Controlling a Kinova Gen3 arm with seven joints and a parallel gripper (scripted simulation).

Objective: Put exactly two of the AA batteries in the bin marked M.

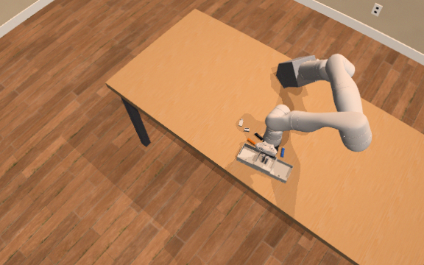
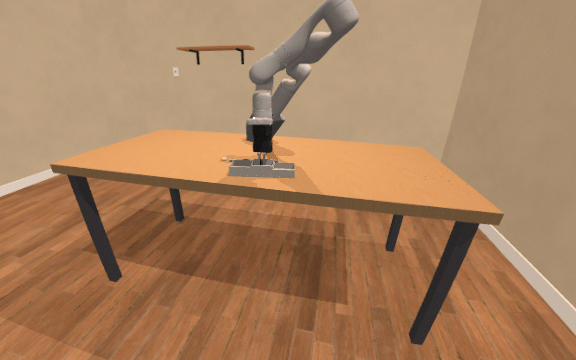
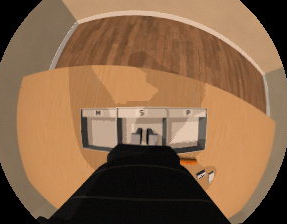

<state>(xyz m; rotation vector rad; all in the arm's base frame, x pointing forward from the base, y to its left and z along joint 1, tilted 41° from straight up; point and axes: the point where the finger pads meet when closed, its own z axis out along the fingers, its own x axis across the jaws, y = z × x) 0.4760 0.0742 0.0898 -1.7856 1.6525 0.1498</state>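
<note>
My gripper is now 10 mm to the right of the grey three-compartment bin tray and 10 mm above it. The rest, counted from my hand: tiny yellowish thing 130 mm behind, 50 mm to the right, 30 mm below; blue battery 100 mm behind, 30 mm to the left, 30 mm below; orange battery 110 mm to the right, 50 mm behind, 30 mm below.
</note>
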